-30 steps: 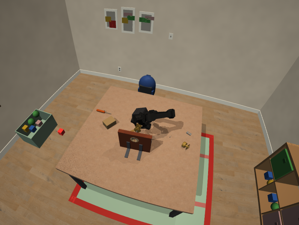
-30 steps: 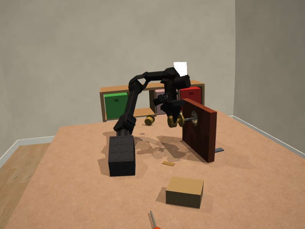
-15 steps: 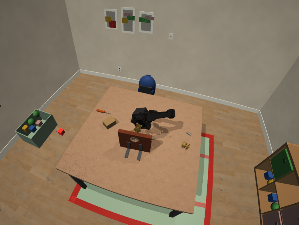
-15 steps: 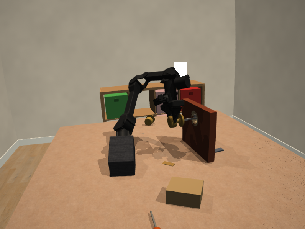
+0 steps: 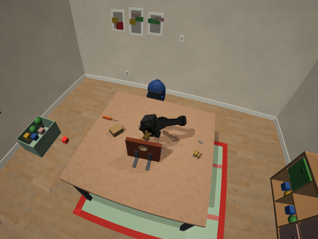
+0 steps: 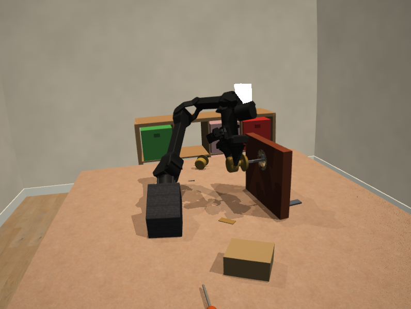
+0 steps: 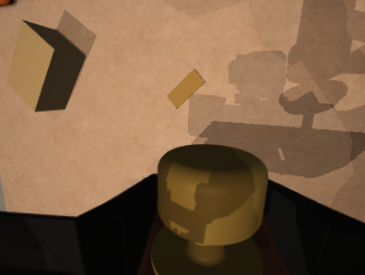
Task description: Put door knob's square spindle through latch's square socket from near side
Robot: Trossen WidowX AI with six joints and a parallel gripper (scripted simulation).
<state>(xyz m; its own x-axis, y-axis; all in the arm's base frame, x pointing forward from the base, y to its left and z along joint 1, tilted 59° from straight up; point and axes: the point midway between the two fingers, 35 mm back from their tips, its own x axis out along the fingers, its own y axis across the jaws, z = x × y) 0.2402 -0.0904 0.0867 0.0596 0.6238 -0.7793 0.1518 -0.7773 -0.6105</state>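
The dark red wooden door panel is 13 cm ahead of my hand, 5 cm below it and 2 cm to the left of it. Round my hand: screwdriver (52 cm to the right, 19 cm below, 14 cm behind); tan box (37 cm to the right, 17 cm below, 2 cm behind); flat plate (20 cm below, 10 cm to the right, 4 cm behind).
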